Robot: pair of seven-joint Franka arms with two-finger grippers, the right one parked.
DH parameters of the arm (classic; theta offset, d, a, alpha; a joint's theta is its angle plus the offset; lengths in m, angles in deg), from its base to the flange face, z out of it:
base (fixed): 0 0 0 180
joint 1: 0 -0.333 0 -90
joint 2: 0 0 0 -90
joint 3: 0 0.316 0.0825 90
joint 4: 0 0 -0.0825 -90
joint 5: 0 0.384 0 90
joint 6: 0 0 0.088 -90
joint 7: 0 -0.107 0 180
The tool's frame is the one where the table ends.
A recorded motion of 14 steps. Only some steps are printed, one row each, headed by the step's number.
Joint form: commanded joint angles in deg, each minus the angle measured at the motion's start. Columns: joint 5, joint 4, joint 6, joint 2, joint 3, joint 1, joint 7.
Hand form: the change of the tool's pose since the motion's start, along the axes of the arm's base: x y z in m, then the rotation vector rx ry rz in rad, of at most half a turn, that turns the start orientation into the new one. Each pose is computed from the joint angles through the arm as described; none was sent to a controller.
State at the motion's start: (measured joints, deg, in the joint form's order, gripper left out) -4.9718 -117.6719 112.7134 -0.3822 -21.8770 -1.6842 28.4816
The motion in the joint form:
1: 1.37 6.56 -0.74 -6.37 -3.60 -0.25 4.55
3: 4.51 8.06 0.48 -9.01 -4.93 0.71 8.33
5: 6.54 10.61 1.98 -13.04 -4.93 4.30 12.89
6: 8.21 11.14 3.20 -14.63 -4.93 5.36 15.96
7: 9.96 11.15 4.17 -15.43 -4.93 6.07 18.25
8: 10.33 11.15 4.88 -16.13 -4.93 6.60 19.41
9: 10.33 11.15 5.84 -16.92 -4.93 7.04 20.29
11: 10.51 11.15 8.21 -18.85 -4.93 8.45 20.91
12: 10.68 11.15 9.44 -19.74 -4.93 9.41 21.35
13: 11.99 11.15 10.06 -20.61 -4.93 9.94 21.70
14: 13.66 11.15 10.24 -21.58 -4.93 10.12 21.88
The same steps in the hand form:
1: 0.0209 -0.0356 -0.0046 -0.0165 0.0130 0.0110
3: 0.0245 -0.0555 -0.0145 0.0110 -0.0027 0.0150
5: 0.0264 -0.0911 -0.0300 0.0153 -0.0077 0.0207
6: 0.0278 -0.1012 -0.0395 0.0283 -0.0186 0.0439
7: 0.0275 -0.1074 -0.0458 0.0454 -0.0336 0.0570
8: 0.0266 -0.1128 -0.0516 0.0458 -0.0346 0.0653
9: 0.0264 -0.1179 -0.0579 0.0391 -0.0342 0.0739
11: 0.0235 -0.1334 -0.0734 0.0218 -0.0356 0.0613
12: 0.0203 -0.1434 -0.0804 0.0135 -0.0387 0.0522
13: 0.0189 -0.1481 -0.0882 0.0236 -0.0445 0.0367
14: 0.0189 -0.1490 -0.0976 0.0421 -0.0461 0.0196

